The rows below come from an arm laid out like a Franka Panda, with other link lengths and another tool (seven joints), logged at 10 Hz.
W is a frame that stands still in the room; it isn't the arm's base.
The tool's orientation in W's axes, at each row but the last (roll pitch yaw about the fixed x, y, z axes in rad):
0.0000, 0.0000, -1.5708
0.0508, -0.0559, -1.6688
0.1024, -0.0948, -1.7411
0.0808, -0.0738, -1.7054
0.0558, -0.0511, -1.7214
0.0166, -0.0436, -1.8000
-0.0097, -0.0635, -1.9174
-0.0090, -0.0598, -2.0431
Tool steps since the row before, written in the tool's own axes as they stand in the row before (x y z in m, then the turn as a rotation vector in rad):
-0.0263, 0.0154, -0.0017, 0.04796, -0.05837, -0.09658
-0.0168, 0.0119, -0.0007, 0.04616, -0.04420, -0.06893
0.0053, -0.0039, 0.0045, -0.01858, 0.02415, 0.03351
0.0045, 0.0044, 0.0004, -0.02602, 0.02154, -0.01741
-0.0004, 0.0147, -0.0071, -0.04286, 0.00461, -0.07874
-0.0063, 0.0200, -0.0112, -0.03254, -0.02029, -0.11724
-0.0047, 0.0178, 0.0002, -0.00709, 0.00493, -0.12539
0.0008, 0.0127, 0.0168, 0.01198, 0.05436, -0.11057
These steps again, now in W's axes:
0.0154, 0.0263, -0.0017, -0.05837, -0.04796, -0.09658
0.0135, 0.0155, -0.0010, -0.04535, -0.04584, -0.06840
-0.0051, -0.0041, 0.0046, 0.02401, 0.01808, 0.03388
0.0037, -0.0050, 0.0011, 0.02600, 0.02150, -0.01749
0.0149, -0.0022, -0.0063, 0.01471, 0.03701, -0.08045
0.0210, 0.0011, -0.0111, -0.01164, 0.03084, -0.11887
0.0183, -0.0016, -0.0003, 0.00319, -0.00209, -0.12563
0.0115, -0.0057, 0.0167, 0.03906, -0.04084, -0.11014

